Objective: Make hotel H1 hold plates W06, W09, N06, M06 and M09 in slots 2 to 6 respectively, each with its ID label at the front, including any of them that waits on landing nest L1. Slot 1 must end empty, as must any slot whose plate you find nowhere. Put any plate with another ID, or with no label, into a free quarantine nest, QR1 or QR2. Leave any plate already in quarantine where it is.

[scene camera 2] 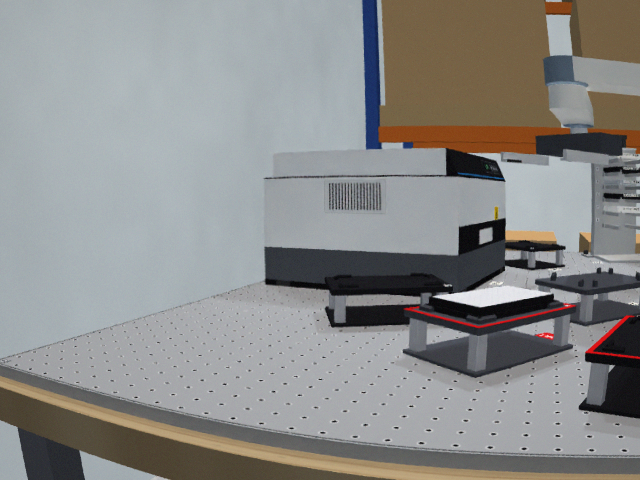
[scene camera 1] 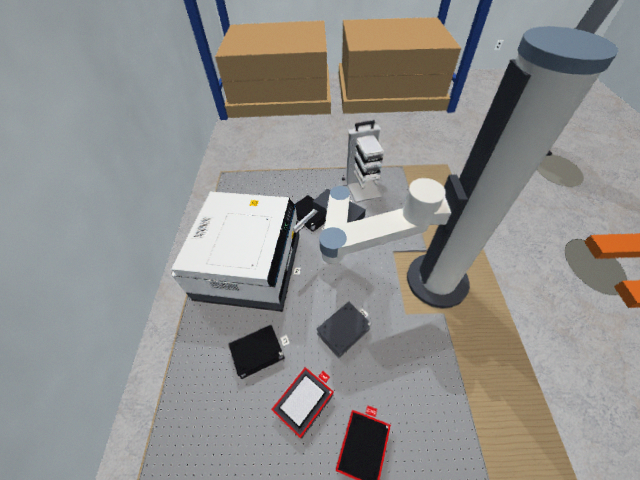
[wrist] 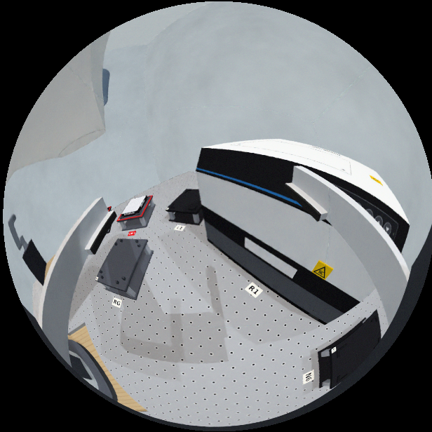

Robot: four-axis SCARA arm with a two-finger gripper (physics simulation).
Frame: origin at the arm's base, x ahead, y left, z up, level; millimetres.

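Seen in the pictures: gripper, fingertip midpoint: (scene camera 2: 532,155) (scene camera 1: 311,241); arm's base, link origin: (scene camera 1: 436,280).
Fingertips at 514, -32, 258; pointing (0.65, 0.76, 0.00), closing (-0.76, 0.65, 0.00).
Note:
Pixels of each thing's top centre, then the offset from my fingertips to it, as dx, dy, dz.
- Landing nest L1, top centre: (scene camera 2: 386,278) (scene camera 1: 255,348) +205, +315, -191
- plate with a white top, top centre: (scene camera 2: 495,295) (scene camera 1: 302,399) +36, +481, -181
- quarantine nest, top centre: (scene camera 1: 364,446) -144, +608, -191
- white instrument, top centre: (scene camera 2: 396,155) (scene camera 1: 235,230) +283, -60, +2
- Grey nest RG, top centre: (scene camera 2: 597,272) (scene camera 1: 344,325) -109, +242, -185
- Black nest N6, top centre: (scene camera 2: 528,242) (scene camera 1: 310,208) +16, -339, -191
Hotel H1 (scene camera 1: 351,160) (scene camera 2: 599,217) stands at the back with a stack of plates (scene camera 1: 369,147) in its upper slots. Its lowest brackets look bare in scene camera 2; the plate labels are too small to read. My gripper (scene camera 2: 553,157) (wrist: 193,187) is open and empty, in front of the white instrument and well above the board. Landing nest L1 (scene camera 1: 255,352) (scene camera 2: 382,284) (wrist: 186,202) is bare. One red-rimmed quarantine nest (scene camera 1: 280,410) (scene camera 2: 479,326) (wrist: 127,219) holds a plate with a white top (scene camera 1: 302,400) (scene camera 2: 493,298) (wrist: 134,206). The other quarantine nest (scene camera 1: 363,444) (scene camera 2: 622,341) is bare.
The white instrument (scene camera 1: 240,240) (scene camera 2: 361,217) (wrist: 250,200) stands left, with tag R1 (wrist: 254,289) before it. Grey nest RG (scene camera 1: 343,328) (scene camera 2: 589,282) (wrist: 125,262) is bare. Black nest N6 (scene camera 2: 535,246) (wrist: 355,347) stands between instrument and hotel. The arm column (scene camera 1: 496,170) stands right.

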